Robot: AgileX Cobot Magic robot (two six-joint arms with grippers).
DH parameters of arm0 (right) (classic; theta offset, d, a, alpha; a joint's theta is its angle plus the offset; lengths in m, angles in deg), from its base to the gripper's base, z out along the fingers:
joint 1: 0 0.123 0 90
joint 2: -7.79 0 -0.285 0
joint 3: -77.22 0 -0.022 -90
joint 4: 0 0.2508 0 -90
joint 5: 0 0 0.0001 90
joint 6: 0 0.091 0 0
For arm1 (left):
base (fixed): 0 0 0 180
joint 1: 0 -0.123 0 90
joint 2: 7.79 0 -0.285 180
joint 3: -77.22 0 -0.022 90
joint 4: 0 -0.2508 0 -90
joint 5: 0 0 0.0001 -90
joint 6: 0 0.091 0 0
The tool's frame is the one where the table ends.
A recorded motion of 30 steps. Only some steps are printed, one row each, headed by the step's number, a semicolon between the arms.
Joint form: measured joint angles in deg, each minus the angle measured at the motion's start. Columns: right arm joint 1, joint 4, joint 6, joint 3, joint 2, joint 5; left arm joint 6, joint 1, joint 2, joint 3, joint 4, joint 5.
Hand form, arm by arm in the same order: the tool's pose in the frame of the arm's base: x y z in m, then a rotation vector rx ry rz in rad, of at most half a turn. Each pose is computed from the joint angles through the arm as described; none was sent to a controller.
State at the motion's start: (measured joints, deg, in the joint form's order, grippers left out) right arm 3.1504 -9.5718 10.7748 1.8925 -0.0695 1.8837; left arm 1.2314 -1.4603 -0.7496 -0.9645 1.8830 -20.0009
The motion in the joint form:
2: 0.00 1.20 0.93 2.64 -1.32 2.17; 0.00 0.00 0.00 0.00 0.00 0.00
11: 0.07 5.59 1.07 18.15 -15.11 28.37; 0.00 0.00 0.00 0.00 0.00 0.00
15: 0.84 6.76 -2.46 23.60 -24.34 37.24; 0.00 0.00 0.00 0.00 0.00 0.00
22: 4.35 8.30 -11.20 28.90 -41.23 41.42; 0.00 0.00 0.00 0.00 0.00 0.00
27: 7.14 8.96 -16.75 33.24 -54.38 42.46; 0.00 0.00 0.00 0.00 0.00 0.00
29: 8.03 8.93 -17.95 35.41 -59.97 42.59; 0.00 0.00 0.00 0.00 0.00 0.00
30: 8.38 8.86 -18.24 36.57 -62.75 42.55; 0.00 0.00 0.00 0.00 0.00 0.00
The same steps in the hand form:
2: 0.0546 0.0020 0.2322 0.0110 1.4994 0.0837; 0.0530 0.0003 0.1768 -0.0241 1.8362 0.0010
11: 0.0662 0.0005 0.2671 0.1106 1.9237 0.1022; 0.0530 0.0003 0.1768 -0.0241 1.8362 0.0010
15: 0.0821 0.0029 0.2736 0.0582 2.1468 0.0697; 0.0530 0.0003 0.1768 -0.0241 1.8362 0.0010
22: 0.1241 0.0149 0.2676 -0.1800 2.4162 0.0304; 0.0530 0.0003 0.1768 -0.0241 1.8362 0.0010
27: 0.1604 0.0284 0.2567 -0.3742 2.5677 0.0149; 0.0530 0.0003 0.1768 -0.0241 1.8362 0.0010
29: 0.1771 0.0343 0.2509 -0.4317 2.6214 0.0099; 0.0530 0.0003 0.1768 -0.0241 1.8362 0.0010
30: 0.1857 0.0371 0.2477 -0.4520 2.6459 0.0077; 0.0530 0.0003 0.1768 -0.0241 1.8362 0.0010

